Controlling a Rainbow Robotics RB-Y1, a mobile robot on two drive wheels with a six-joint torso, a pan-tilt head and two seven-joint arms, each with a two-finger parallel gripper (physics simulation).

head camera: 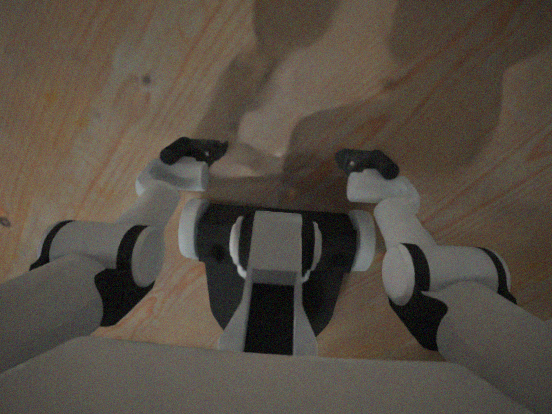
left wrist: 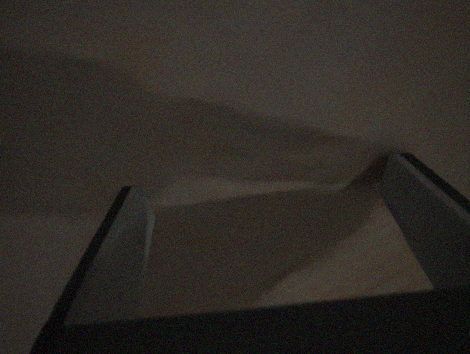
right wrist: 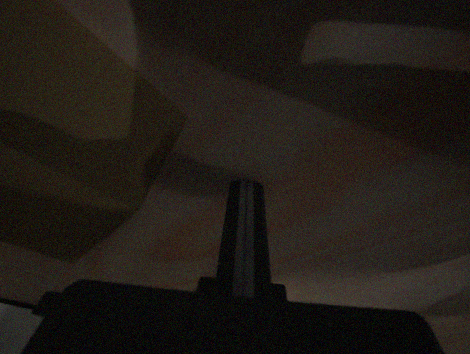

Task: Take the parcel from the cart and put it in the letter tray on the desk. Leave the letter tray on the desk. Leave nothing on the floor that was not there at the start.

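The parcel, the cart, the letter tray and the desk cannot be made out in these views. My left gripper is open, with its two fingers wide apart and no object between them. It is held out in front of the base, over the wooden floor. My right gripper is shut, its two fingers pressed together with no object between them. It is at about the same distance in front of the base, at the right in the head view.
The wooden floor carries broad dark shadows. A dim yellowish-brown, angular surface fills the left of the right wrist view; what it belongs to is unclear. A pale surface shows at that view's lower left corner. My wheeled base is below the arms.
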